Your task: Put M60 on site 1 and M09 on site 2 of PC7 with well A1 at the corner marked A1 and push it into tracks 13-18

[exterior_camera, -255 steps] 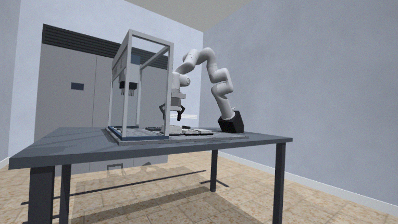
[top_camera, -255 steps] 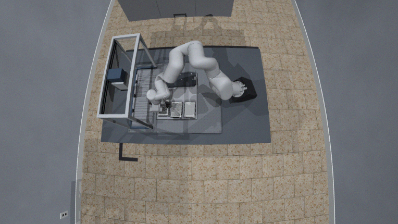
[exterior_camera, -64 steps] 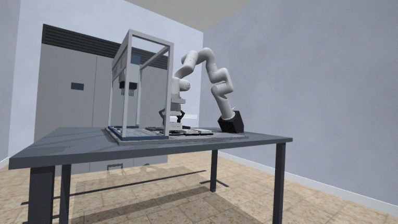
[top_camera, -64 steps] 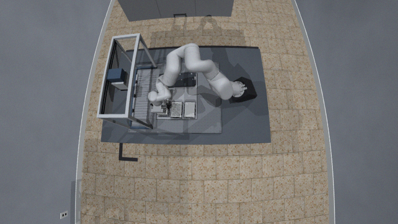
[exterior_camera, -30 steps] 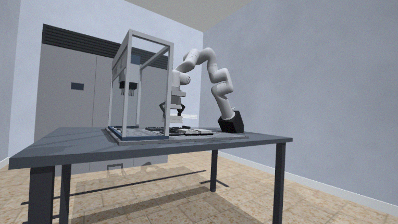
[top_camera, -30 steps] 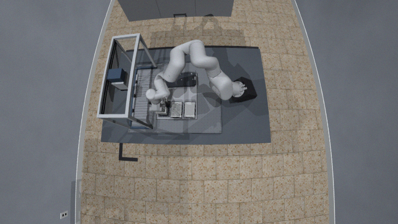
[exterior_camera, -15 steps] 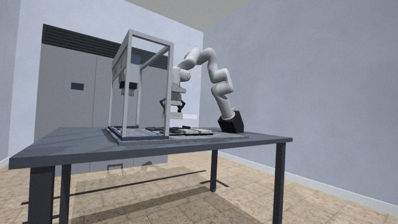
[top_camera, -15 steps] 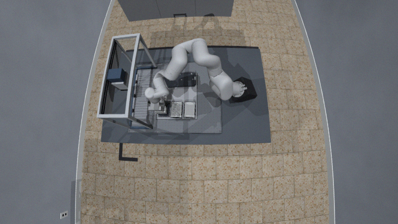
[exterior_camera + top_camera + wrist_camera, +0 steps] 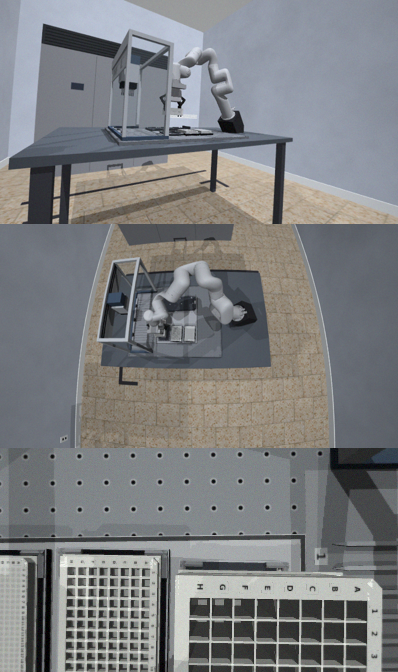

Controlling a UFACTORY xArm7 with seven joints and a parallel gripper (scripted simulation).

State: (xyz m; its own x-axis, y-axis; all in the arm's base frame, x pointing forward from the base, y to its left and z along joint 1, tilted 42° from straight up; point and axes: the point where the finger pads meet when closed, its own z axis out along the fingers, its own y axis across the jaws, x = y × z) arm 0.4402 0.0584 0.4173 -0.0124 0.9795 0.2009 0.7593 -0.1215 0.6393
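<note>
The dark plate carrier PC7 is 8 cm behind my hand, 26 cm to the right of it and 13 cm below it. The rest, counted from my hand: 96-well plate M06 (11 cm behind, 1 cm to the left, 13 cm below); then nest S3 (14 cm below); then frame post (10 cm ahead, 17 cm to the left, 10 cm above).
</note>
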